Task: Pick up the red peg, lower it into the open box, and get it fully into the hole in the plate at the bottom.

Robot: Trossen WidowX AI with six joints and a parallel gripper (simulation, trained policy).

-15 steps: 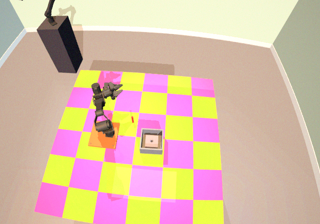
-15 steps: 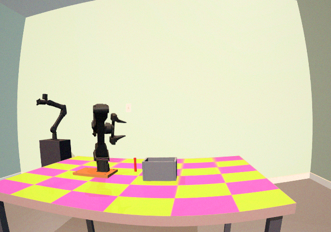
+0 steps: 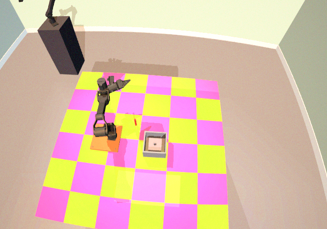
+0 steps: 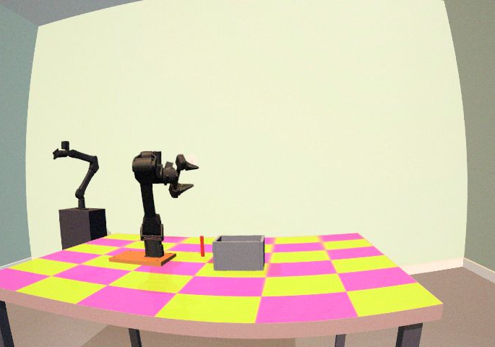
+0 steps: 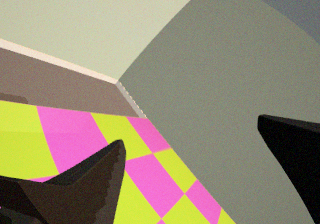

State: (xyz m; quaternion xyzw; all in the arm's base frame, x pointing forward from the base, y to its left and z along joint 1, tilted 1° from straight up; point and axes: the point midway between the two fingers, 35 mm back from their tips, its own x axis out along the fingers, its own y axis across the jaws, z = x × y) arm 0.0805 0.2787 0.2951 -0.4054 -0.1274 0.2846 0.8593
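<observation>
My gripper tip is now 50 mm short of the red peg, 180 mm to the left of it and 260 mm above it. The rest, counted from my gripper tip: grey box 220 mm ahead, 340 mm to the right, 280 mm below.
</observation>
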